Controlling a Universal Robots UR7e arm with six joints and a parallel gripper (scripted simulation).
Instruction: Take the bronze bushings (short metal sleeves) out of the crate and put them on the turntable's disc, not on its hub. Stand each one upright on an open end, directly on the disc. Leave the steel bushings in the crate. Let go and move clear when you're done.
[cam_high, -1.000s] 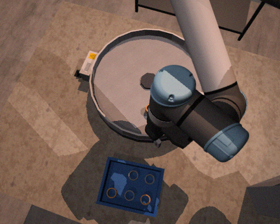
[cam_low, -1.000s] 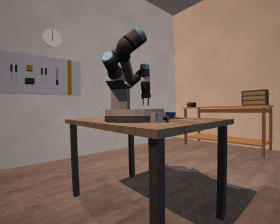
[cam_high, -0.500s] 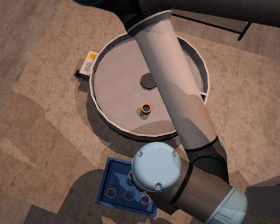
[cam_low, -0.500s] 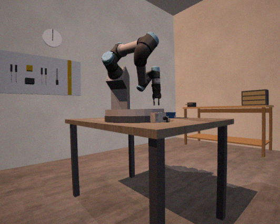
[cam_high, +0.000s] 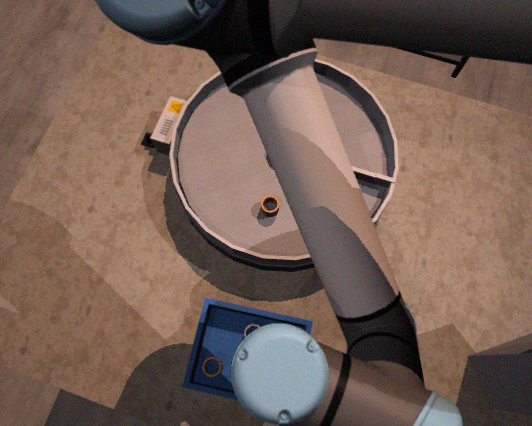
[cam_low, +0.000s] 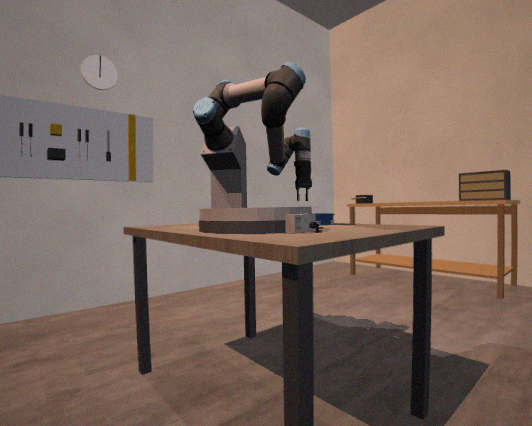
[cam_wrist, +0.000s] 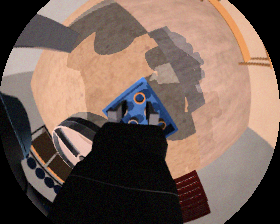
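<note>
The blue crate lies 50 mm ahead of my hand, 30 mm to the right of it and 110 mm below it. The rest, counted from my hand: turntable disc: 30 mm ahead, 400 mm to the right, 80 mm below.
</note>
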